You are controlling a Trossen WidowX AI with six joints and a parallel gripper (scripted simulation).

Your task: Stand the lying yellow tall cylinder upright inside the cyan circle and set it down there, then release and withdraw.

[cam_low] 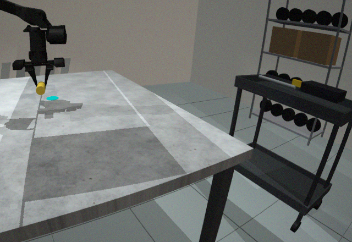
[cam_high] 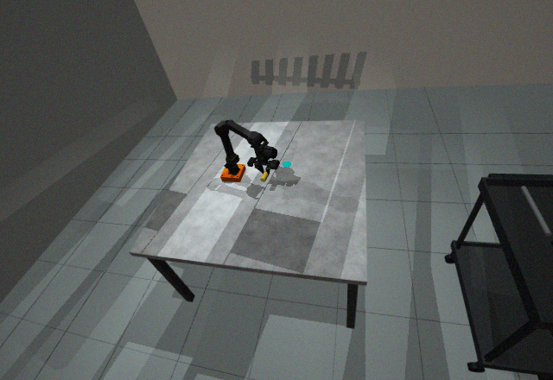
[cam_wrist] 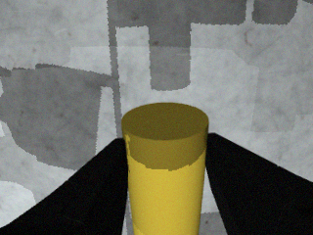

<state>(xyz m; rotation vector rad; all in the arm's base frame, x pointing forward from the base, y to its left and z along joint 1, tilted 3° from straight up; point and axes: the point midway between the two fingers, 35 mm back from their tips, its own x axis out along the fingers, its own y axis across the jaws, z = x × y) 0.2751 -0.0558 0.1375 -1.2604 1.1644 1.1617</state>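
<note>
Right now the cyan circle is 3 cm ahead of my gripper tip, 24 cm to the left of it and 13 cm below it. Round my gripper tip: yellow tall cylinder: 2 cm to the right.
</note>
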